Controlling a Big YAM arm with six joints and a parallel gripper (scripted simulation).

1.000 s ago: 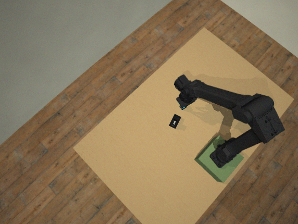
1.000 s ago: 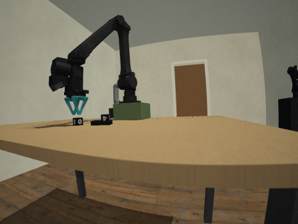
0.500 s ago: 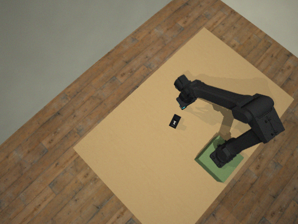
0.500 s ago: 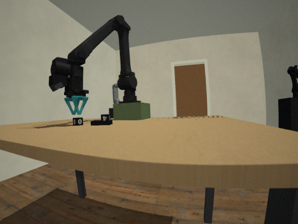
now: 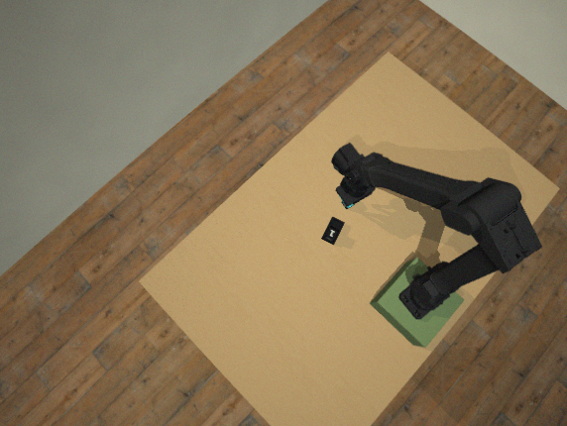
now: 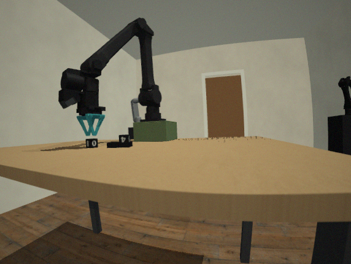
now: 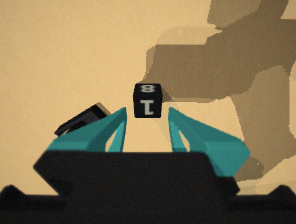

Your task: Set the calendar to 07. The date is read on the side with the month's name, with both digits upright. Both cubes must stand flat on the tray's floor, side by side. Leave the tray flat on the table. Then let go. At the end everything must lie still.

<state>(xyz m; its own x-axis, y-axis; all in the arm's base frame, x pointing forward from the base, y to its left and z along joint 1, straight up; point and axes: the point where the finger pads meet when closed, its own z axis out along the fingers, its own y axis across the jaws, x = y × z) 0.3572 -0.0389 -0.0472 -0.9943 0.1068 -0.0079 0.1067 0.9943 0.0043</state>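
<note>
Right now my hand is 40 mm above the digit cube. Round my hand: black calendar tray 100 mm to the left, 50 mm behind, 40 mm below.
</note>
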